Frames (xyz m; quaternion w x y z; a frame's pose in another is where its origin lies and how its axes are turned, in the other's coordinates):
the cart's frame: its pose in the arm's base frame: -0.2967 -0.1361 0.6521 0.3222 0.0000 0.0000 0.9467
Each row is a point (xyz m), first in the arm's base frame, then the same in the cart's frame.
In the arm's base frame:
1: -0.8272 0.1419 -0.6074
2: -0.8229 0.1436 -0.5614
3: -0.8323 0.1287 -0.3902
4: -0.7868 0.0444 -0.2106
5: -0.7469 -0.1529 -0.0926
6: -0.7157 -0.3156 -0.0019
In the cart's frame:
1: 0.5899 0.1033 -1.2595
2: 0.5876 0.0994 -1.2135
3: 0.5859 0.1169 -1.0423
4: 0.4985 0.1559 -0.8627
5: 0.3465 0.2879 -0.7447
6: 0.2225 0.3978 -0.6540

